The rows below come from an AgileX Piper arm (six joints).
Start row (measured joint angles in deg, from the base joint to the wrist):
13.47, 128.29, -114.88, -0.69, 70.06, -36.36
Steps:
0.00, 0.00, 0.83, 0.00, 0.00, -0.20
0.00, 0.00, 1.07, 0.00, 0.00, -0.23
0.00, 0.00, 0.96, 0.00, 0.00, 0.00
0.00, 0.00, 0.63, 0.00, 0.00, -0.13
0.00, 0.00, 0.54, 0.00, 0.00, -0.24
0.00, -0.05, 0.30, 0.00, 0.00, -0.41
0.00, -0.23, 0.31, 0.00, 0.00, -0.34
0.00, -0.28, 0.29, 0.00, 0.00, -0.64
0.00, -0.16, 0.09, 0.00, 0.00, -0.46
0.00, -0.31, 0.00, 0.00, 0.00, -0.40
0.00, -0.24, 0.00, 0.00, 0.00, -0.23
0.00, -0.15, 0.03, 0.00, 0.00, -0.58
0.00, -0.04, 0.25, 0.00, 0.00, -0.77
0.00, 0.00, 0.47, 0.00, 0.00, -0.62
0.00, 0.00, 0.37, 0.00, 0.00, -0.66
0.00, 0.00, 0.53, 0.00, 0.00, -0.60
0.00, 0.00, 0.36, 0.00, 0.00, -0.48
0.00, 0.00, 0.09, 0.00, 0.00, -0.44
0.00, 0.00, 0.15, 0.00, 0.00, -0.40
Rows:
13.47, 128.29, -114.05, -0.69, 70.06, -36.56
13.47, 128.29, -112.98, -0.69, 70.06, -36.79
13.47, 128.29, -112.02, -0.69, 70.06, -36.79
13.47, 128.29, -111.39, -0.69, 70.06, -36.92
13.47, 128.29, -110.85, -0.69, 70.06, -37.16
13.47, 128.24, -110.55, -0.69, 70.06, -37.57
13.47, 128.01, -110.24, -0.69, 70.06, -37.91
13.47, 127.73, -109.95, -0.69, 70.06, -38.55
13.47, 127.57, -109.86, -0.69, 70.06, -39.01
13.47, 127.26, -109.86, -0.69, 70.06, -39.41
13.47, 127.02, -109.86, -0.69, 70.06, -39.64
13.47, 126.87, -109.83, -0.69, 70.06, -40.22
13.47, 126.83, -109.58, -0.69, 70.06, -40.99
13.47, 126.83, -109.11, -0.69, 70.06, -41.61
13.47, 126.83, -108.74, -0.69, 70.06, -42.27
13.47, 126.83, -108.21, -0.69, 70.06, -42.87
13.47, 126.83, -107.85, -0.69, 70.06, -43.35
13.47, 126.83, -107.76, -0.69, 70.06, -43.79
13.47, 126.83, -107.61, -0.69, 70.06, -44.19

